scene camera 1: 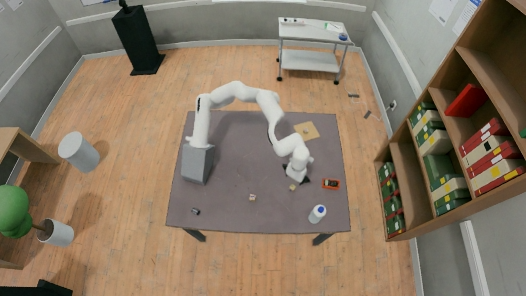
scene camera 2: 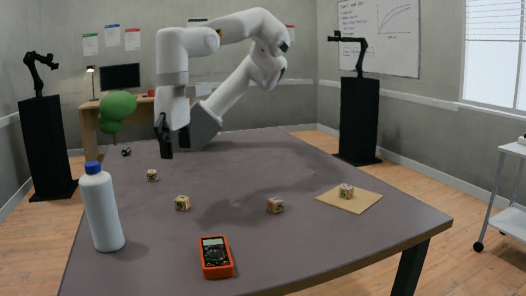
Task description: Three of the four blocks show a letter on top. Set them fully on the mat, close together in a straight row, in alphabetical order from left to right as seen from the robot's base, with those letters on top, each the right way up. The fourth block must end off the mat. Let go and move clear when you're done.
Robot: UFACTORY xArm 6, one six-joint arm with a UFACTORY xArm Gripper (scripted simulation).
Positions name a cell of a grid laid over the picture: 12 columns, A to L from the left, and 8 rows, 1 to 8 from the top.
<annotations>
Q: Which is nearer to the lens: the tan mat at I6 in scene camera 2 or the white bottle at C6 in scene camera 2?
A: The white bottle.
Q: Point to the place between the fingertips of my gripper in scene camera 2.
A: At E5
</annotations>
